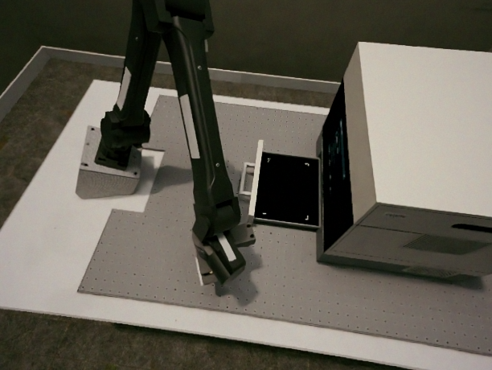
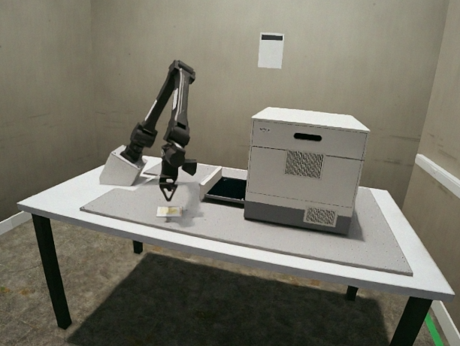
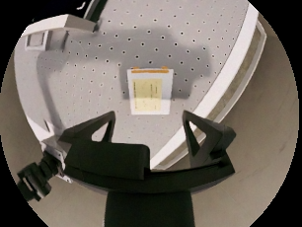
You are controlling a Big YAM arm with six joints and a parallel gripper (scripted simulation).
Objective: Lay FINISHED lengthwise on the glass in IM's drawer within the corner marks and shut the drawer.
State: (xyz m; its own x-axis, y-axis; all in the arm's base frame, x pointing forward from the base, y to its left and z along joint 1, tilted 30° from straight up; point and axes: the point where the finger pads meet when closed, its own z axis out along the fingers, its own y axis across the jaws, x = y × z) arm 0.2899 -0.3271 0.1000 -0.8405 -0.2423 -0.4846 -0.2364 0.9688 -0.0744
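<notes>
The cassette is 1 cm ahead of my hand and 7 cm below it. Round my hand: drawer 24 cm ahead, 24 cm to the left, 4 cm below.
</notes>
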